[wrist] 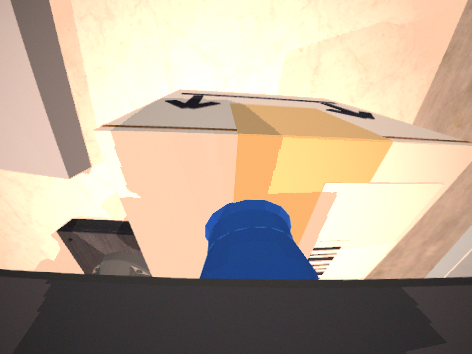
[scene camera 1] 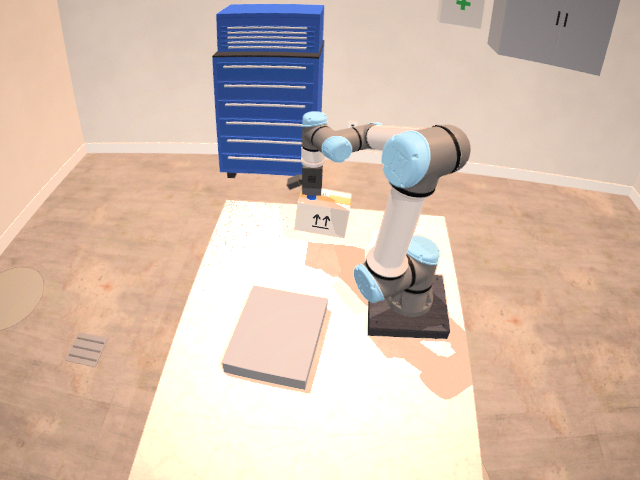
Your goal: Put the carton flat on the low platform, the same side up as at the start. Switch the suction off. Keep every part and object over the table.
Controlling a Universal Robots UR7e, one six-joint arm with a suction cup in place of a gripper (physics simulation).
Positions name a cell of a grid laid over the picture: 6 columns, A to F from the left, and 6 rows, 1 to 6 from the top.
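Looking through the wrist view, I see my suction cup (wrist: D5), a carton (wrist: E4) and a grey platform (wrist: A3). In scene camera 1 I see the grey platform (scene camera 1: C5) as well.
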